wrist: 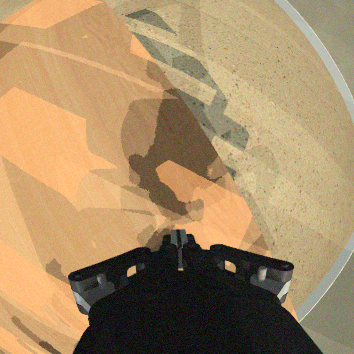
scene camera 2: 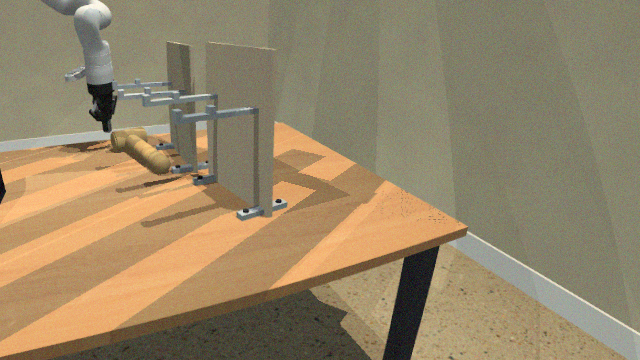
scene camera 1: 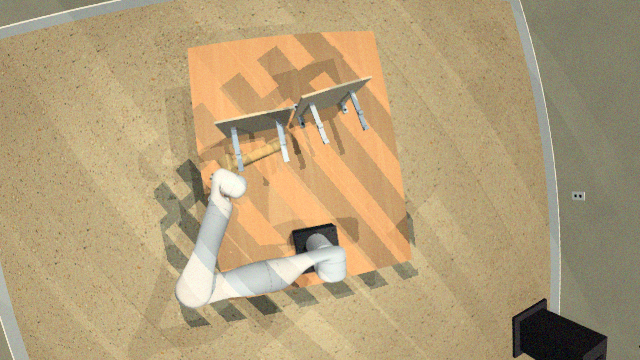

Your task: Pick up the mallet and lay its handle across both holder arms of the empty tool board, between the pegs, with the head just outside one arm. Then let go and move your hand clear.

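Places are measured from the arm's base along level axes (x left, y back, z up), in metres.
Pixels of known places: gripper, fingertip midpoint: [wrist: 177, 238] [scene camera 2: 107, 131]; arm's base, origin of the base link: [scene camera 1: 316, 244].
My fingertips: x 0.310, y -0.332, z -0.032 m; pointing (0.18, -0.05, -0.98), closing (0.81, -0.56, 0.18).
Ahead of a thing's pixels: the offset from my fingertips to its top centre. "pt": to the spot under its first point. Level surfaces: height alone.
The wooden mallet {dx -0.141, dy -0.081, dz +0.007 m} [scene camera 1: 260, 152] [scene camera 2: 145, 152] lies on the table, its head at the left end in scene view 1. It is low under the holder arms [scene camera 1: 237, 150] [scene camera 1: 283, 142] of the left board [scene camera 1: 260, 119] [scene camera 2: 180, 65]. The other board [scene camera 1: 332, 97] [scene camera 2: 240, 100] has two arms [scene camera 1: 320, 125] [scene camera 2: 220, 114] with upright pegs. No tool rests on either board's arms. My gripper [scene camera 2: 107, 128] [wrist: 177, 238] is shut and empty, fingers down, slightly above and beside the mallet head, on the side away from the handle. In scene view 1 the robot's wrist hides it.
The boards stand upright side by side, with bolted feet {pt dx -0.584, dy -0.208, dz -0.044 m} [scene camera 2: 250, 214] on the wooden table {dz -0.053 m} [scene camera 2: 225, 280]. Their arms stick out toward the robot's base [scene camera 1: 300, 242]. The left table edge is close to the gripper. Striped shadows cross the table and floor.
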